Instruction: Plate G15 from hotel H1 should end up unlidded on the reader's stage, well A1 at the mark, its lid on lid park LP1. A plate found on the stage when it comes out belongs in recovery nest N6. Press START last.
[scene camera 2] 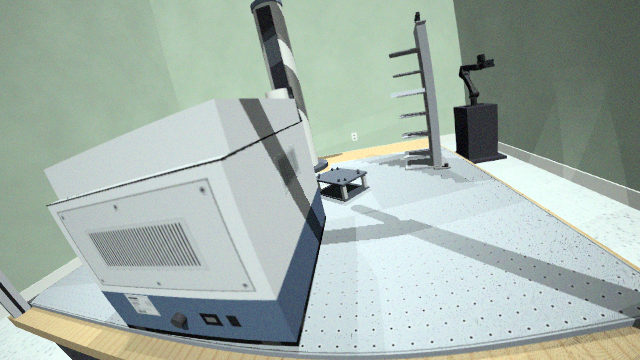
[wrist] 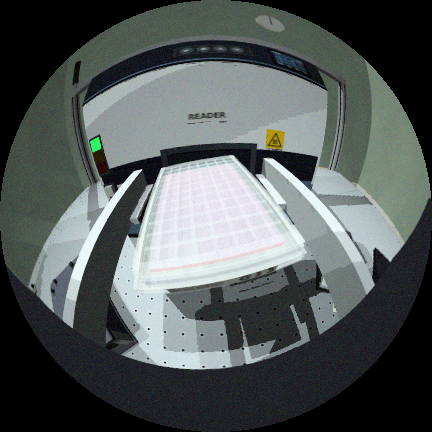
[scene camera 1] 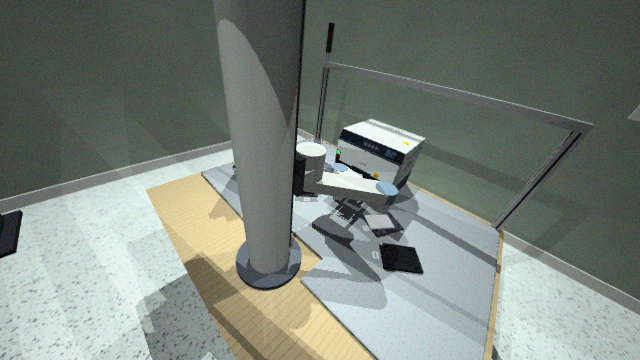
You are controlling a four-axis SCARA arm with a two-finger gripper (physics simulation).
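Where they show: gripper, fingertip midpoint: [wrist: 202,170]; arm's base, origin of the base link: [scene camera 1: 269,258].
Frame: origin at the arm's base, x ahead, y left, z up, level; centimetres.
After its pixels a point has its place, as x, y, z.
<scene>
My gripper [wrist: 202,170] @(54.8, 1.9, 16.5) is shut on plate G15 [wrist: 215,220] @(49.1, 1.2, 16.2), holding it level by its long sides in front of the reader [wrist: 207,95] @(61.6, 1.2, 23.7) [scene camera 1: 380,145] @(63.9, -3.9, 33.6) [scene camera 2: 175,200] @(99.0, 13.3, 25.8). Its G15 label shows at the near end in the wrist view. The plate has a clear rim, pinkish wells and a red line near that end; whether a lid is on it I cannot tell. The reader's dark doorway frame [wrist: 252,157] @(61.7, -4.4, 15.3) stands beyond the plate; the stage is not clearly visible. Hotel H1 [scene camera 2: 428,95] @(34.2, 58.9, 28.1) appears as an upright rack with several shelves. The START button's lettering is unreadable.
A dark holder [scene camera 1: 401,258] @(38.6, -38.2, 2.5) and another with a pale flat piece [scene camera 1: 381,221] @(50.5, -22.0, 3.3) stand on the deck. A low platform on posts [scene camera 2: 345,175] @(44.0, 25.5, 7.3) stands beside the reader. The arm's column [scene camera 1: 262,150] @(-4.4, -6.1, 51.2) and a railing [scene camera 1: 450,92] @(100.4, -17.5, 60.3) stand nearby. A light [wrist: 95,144] @(61.0, 17.8, 21.1) glows green.
</scene>
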